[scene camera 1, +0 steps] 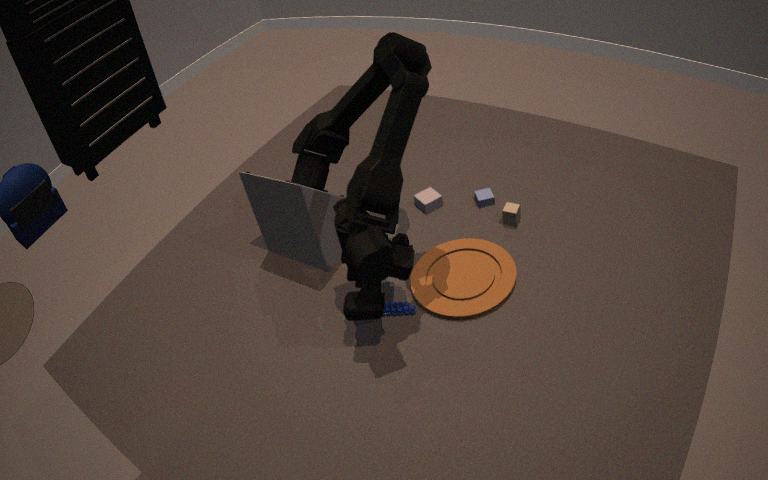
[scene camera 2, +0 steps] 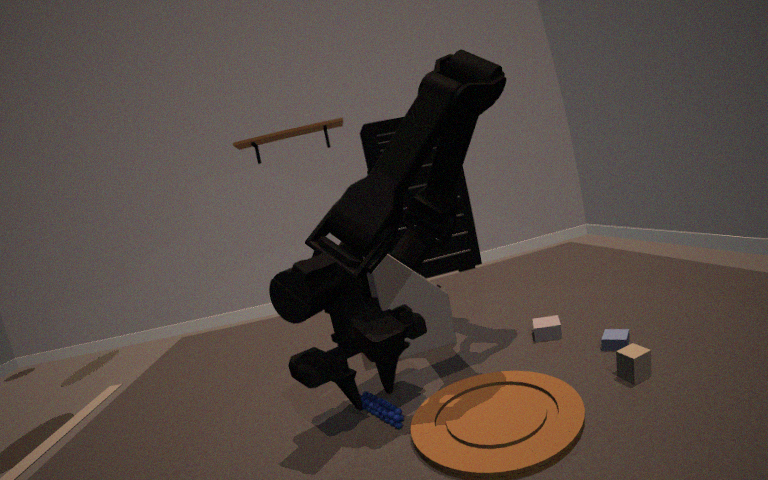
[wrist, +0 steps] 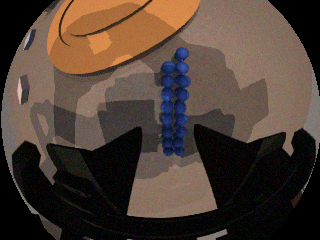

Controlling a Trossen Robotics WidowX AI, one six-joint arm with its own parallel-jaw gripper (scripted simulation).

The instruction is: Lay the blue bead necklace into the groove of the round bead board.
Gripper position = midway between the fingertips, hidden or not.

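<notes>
You can see my gripper [scene camera 2: 374, 401], and it's there in scene camera 1 [scene camera 1: 376, 307] and in the wrist view [wrist: 168, 130] as well.
</notes>
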